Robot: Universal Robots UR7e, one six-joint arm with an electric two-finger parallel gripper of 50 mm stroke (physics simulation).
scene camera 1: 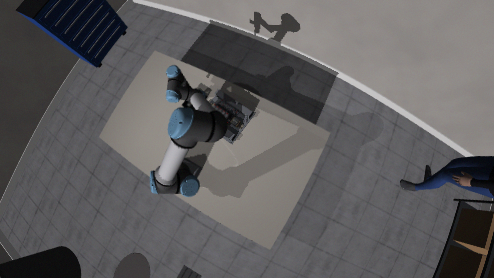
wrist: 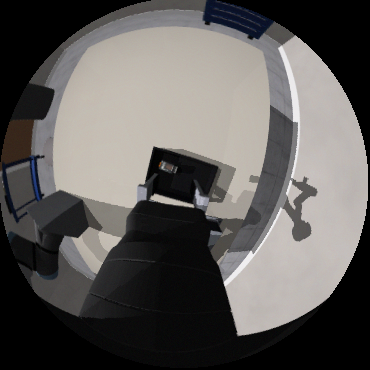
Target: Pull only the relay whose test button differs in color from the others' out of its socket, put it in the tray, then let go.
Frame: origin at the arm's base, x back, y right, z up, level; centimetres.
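Where they show: gripper, fingertip midpoint: [wrist: 174, 182]; arm's base at its link origin: [scene camera 1: 178, 173] [wrist: 49, 224].
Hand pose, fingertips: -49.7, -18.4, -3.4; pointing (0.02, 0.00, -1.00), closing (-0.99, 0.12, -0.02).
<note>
Things, the pixels of their centre, and the offset from my fingertips, as dx, dy, dz. "spot": a spot on its surface instead. Level surfaces: height alone.
- small relay at the middle of its body: [wrist: 168, 166] +2.3, -0.8, -11.4
- black tray at a spot on its surface: [wrist: 206, 172] spot: -7.9, +0.5, -12.7
- socket assembly at the middle of its body: [scene camera 1: 235, 122] +4.0, +36.4, -10.2
- pale table at its surface level: dz -13.0
A small relay [wrist: 168, 166], grey with an orange mark at one end, lies in the black tray [wrist: 206, 172] in the wrist view, near the tray's far left corner. My gripper [wrist: 174, 182] is open, with its fingers apart over the near part of the tray; the relay is beyond the fingertips, apart from both. The socket assembly [scene camera 1: 235, 119] is partly hidden beside the arm in the scene view, and a part of it [wrist: 215, 231] shows right of the gripper body in the wrist view. Test button colors are too small to tell. The arm hides the fingertips in the scene view.
The pale table [scene camera 1: 130, 110] [wrist: 150, 90] carries the arm. A blue cabinet [scene camera 1: 82, 30] [wrist: 235, 19] stands on the floor beyond it. A person's legs [scene camera 1: 445, 175] show at the right, near a shelf rack. A dark grey block [wrist: 62, 212] shows at the lower left.
</note>
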